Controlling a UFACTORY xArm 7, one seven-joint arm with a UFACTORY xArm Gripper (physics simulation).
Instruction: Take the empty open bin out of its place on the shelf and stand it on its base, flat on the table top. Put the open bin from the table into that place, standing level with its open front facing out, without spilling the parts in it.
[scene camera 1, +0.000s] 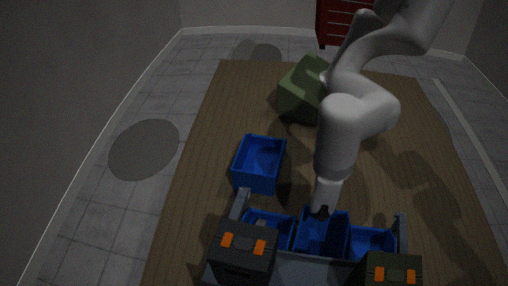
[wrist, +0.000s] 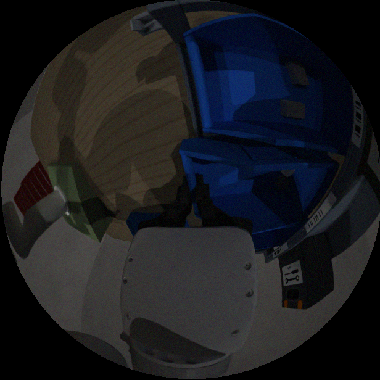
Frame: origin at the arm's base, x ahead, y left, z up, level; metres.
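Seen in the pictures: gripper, fingertip midpoint: (scene camera 1: 321, 214).
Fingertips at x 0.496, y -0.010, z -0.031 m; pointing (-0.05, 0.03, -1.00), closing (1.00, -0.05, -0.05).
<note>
Pixels of each thing's top centre, then the offset from my fingertips to it. "spot": a spot on its surface instead. Level surfaces: height alone.
- middle blue bin, middle of its top: (scene camera 1: 323, 232) 0.082 m ahead, 0.004 m left, 0.059 m up
- shelf, its level: 0.067 m up
- open blue bin, surface spot: (scene camera 1: 259, 157) spot: 0.172 m back, 0.180 m right, 0.032 m down
- table top, its level: 0.035 m down
- neighbouring right bin, surface spot: (scene camera 1: 372, 242) spot: 0.047 m ahead, 0.136 m left, 0.026 m down
- left bin, surface spot: (scene camera 1: 275, 225) spot: 0.032 m ahead, 0.097 m right, 0.026 m down
My gripper (scene camera 1: 322, 215) (wrist: 194, 182) is shut on the front wall of the middle blue bin (scene camera 1: 308, 242) (wrist: 235, 195). This bin is between two other blue bins in the shelf (scene camera 1: 305, 268) (wrist: 350, 220). It holds a small rounded part (wrist: 287, 172), seen in the wrist view. Its front rim sticks out past the neighbouring bin, and it looks slightly turned against it. Whether its base rests on the shelf is hidden. Another open blue bin (scene camera 1: 259, 157) stands upright on the table top (scene camera 1: 200, 150), its base down, and looks empty.
The neighbouring right bin (scene camera 1: 372, 242) (wrist: 240, 85) holds two grey blocks; the left bin (scene camera 1: 275, 225) holds a grey part. Two toolboxes (scene camera 1: 243, 247) (scene camera 1: 395, 275) stand by the shelf. A green box (scene camera 1: 300, 92) (wrist: 77, 200) is farther back. A red cabinet (scene camera 1: 340, 22) stands beyond the table.
</note>
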